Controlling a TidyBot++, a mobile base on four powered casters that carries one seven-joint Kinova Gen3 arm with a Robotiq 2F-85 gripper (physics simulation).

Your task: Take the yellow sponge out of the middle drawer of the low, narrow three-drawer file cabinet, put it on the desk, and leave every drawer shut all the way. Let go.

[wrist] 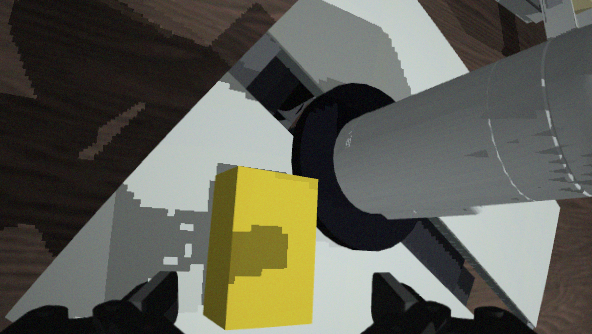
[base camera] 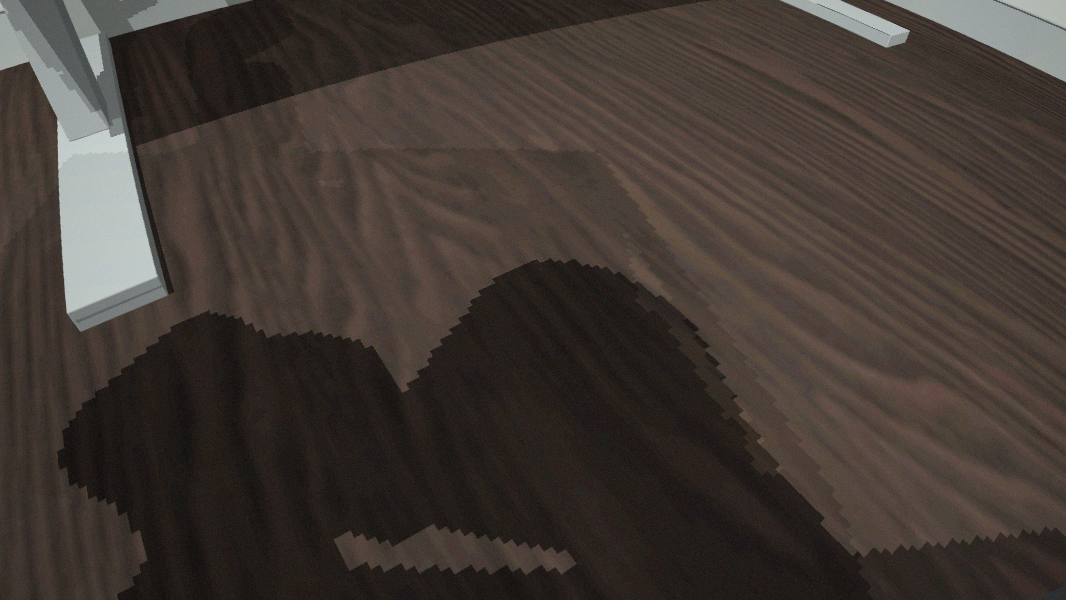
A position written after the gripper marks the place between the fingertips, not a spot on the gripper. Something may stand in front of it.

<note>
In view: the gripper (wrist: 275,294), a yellow sponge (wrist: 261,257) and a grey desk (base camera: 111,266).
The base camera view misses the yellow sponge: it is out of frame.
</note>
